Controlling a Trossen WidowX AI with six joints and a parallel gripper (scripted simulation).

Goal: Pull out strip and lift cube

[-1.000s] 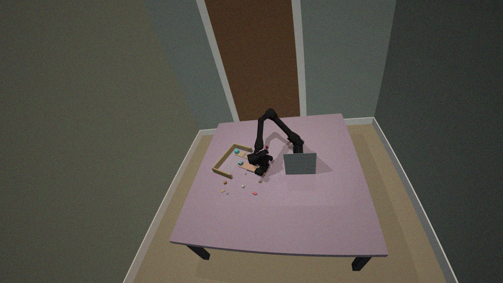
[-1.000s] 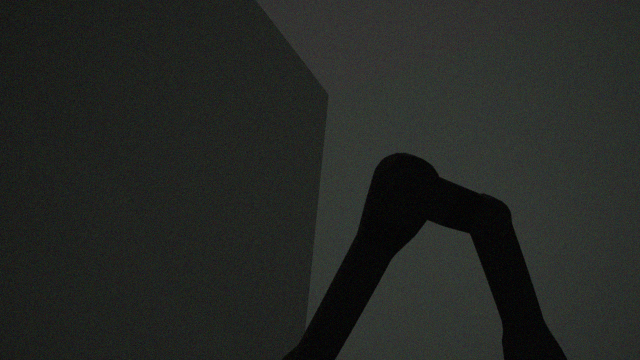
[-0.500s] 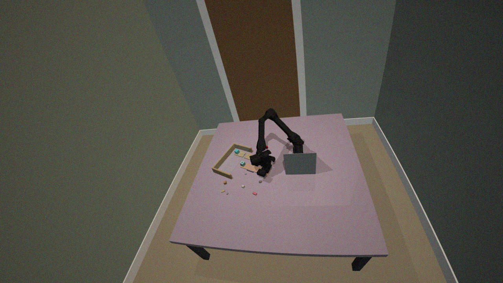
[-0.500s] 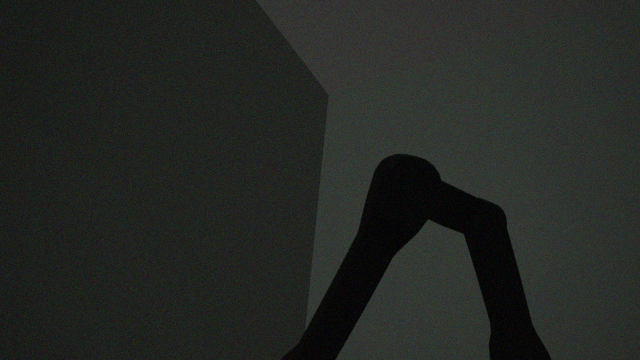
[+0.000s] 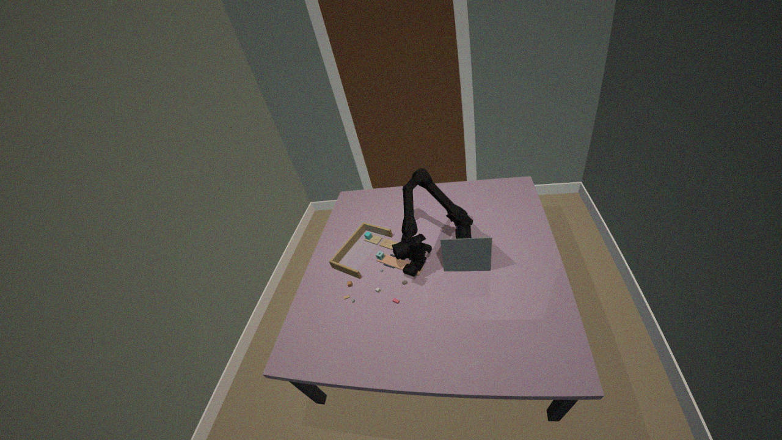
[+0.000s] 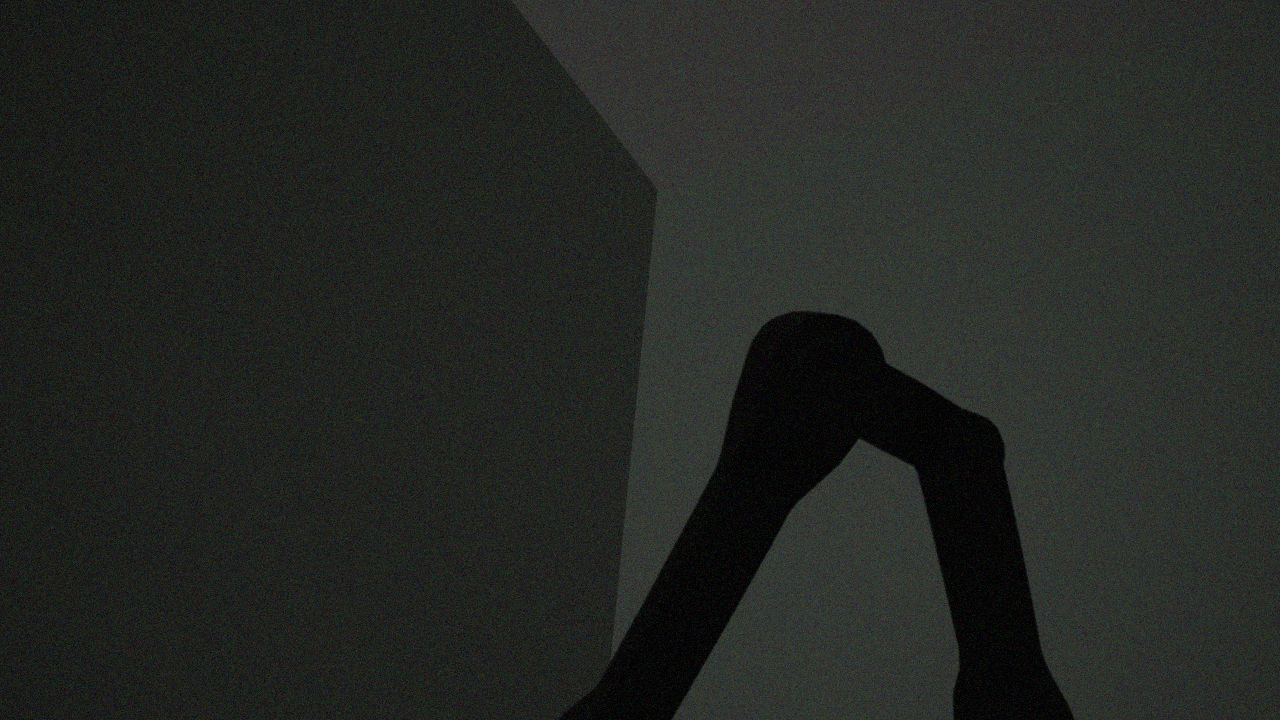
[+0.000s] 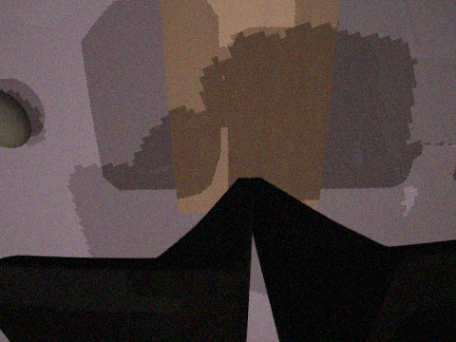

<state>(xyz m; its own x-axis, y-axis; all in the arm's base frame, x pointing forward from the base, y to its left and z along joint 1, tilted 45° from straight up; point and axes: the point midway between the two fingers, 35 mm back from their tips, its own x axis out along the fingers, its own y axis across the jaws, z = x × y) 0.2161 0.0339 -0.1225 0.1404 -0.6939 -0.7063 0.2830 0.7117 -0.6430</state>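
My gripper tip is 110 mm short of the strip and 30 mm to the left of it.
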